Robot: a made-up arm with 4 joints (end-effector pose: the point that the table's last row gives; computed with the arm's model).
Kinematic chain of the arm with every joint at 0, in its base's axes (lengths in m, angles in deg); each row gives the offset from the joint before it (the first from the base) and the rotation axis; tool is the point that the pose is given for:
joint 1: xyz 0 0 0.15 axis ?
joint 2: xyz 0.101 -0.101 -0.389 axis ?
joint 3: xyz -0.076 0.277 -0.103 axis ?
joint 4: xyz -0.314 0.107 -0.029 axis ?
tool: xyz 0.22 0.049 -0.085
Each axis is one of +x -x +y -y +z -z.
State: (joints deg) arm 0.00 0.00 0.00 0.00
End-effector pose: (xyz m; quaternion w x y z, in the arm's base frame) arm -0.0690 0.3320 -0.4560 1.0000 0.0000 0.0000 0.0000
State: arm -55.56 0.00 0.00 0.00
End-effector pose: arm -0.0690 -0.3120 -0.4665 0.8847 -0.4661 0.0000 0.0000
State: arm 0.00 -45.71 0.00 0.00
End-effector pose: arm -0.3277 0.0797 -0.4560 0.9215 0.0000 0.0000 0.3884
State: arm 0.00 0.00 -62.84 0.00
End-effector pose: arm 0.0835 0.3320 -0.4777 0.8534 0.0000 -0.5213 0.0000
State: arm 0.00 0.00 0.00 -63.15
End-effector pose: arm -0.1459 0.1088 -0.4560 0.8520 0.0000 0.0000 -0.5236
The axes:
joint 1: +x
joint 2: -z
joint 3: +y
joint 4: +z

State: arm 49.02 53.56 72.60 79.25
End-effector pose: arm 0.4244 0.4851 0.3734 0.4899 0.8196 0.1413 0.2613
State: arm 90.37 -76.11 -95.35 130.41
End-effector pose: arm -0.3835 0.9724 0.2612 0.1305 -0.3473 -0.9286 -0.0048
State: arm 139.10 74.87 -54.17 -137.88
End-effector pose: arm 0.2306 0.4608 0.9667 0.3106 0.1521 -0.6648 0.6622
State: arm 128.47 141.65 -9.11 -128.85
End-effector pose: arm 0.5798 0.4961 0.6027 0.2998 0.6414 -0.5977 0.3761
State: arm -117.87 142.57 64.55 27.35
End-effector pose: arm 0.6125 -0.1902 0.6750 0.6893 -0.1135 -0.5874 -0.4086
